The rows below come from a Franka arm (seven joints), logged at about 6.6 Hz.
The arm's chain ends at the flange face. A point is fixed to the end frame.
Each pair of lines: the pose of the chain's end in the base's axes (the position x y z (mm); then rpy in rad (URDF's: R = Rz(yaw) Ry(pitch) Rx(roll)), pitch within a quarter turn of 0, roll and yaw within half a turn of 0), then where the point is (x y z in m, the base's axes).
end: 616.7 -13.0 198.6 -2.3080 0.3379 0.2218
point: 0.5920 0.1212 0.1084
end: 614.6 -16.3 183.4 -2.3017 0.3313 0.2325
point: 0.5892 0.1184 0.0940
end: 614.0 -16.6 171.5 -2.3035 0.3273 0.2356
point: 0.5884 0.1179 0.0819
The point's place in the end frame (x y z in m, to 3 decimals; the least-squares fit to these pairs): 0.035 -0.030 0.157
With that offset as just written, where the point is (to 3 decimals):
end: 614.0 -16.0 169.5 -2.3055 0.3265 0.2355
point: 0.588 0.118 0.080
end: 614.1 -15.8 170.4 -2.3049 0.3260 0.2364
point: 0.589 0.119 0.081
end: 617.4 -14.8 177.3 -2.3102 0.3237 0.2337
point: 0.592 0.119 0.087
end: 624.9 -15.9 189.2 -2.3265 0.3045 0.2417
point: 0.600 0.117 0.097
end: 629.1 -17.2 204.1 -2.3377 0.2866 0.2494
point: 0.605 0.115 0.110
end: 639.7 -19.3 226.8 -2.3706 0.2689 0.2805
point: 0.612 0.109 0.129
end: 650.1 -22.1 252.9 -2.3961 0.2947 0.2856
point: 0.620 0.103 0.152
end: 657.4 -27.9 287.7 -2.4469 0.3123 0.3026
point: 0.623 0.091 0.180
